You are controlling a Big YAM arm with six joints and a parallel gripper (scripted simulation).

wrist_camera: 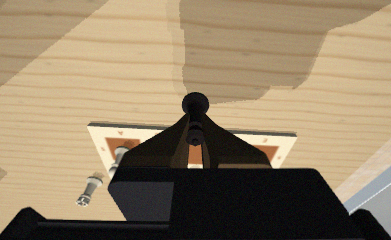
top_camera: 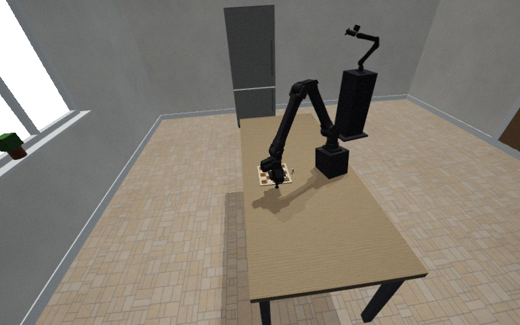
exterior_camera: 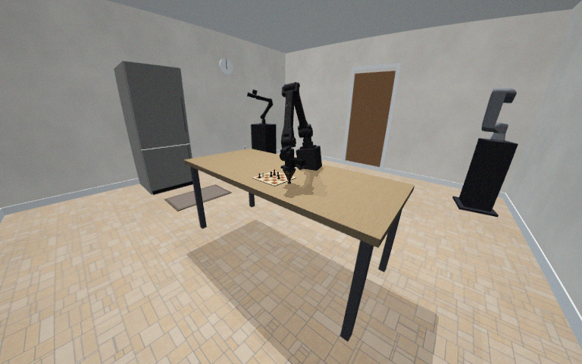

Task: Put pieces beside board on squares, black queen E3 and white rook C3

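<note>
The black queen lies right at my hand. Round my hand: chessboard 30 mm behind, 130 mm to the right, 30 mm below.
</note>
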